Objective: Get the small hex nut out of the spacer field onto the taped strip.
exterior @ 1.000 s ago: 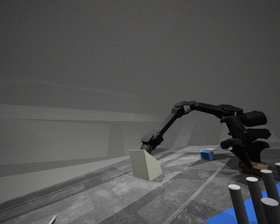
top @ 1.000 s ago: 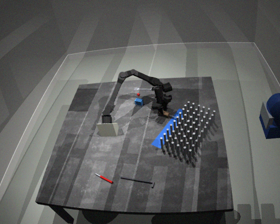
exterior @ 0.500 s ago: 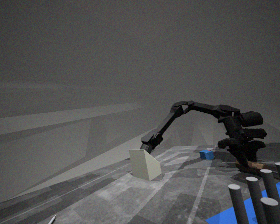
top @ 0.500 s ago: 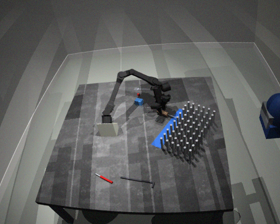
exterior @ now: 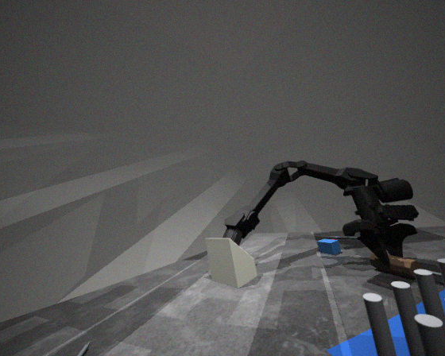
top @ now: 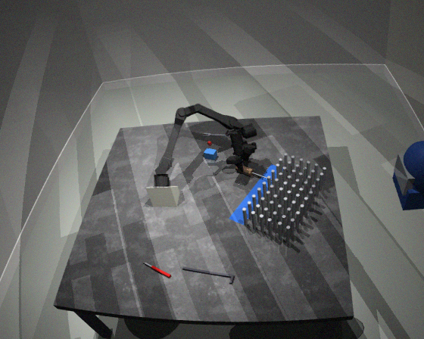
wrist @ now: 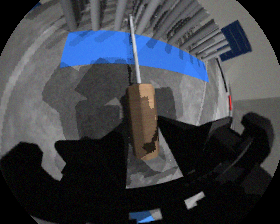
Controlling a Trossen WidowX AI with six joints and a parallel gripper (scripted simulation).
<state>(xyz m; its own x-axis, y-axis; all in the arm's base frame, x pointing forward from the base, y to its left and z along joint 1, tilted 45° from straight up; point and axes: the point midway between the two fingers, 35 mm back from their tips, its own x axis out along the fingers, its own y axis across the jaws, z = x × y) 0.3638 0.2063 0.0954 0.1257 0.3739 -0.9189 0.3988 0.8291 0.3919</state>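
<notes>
My gripper tip is 200 mm past the blue cube and 120 mm to the right of it. Also, from my gripper tip: silver wrench (190 mm behind, 310 mm to the left, 10 mm below); blue taped strip (80 mm ahead, 140 mm to the right, 20 mm below); small red piece (220 mm behind, 230 mm to the left, 10 mm below).
</notes>
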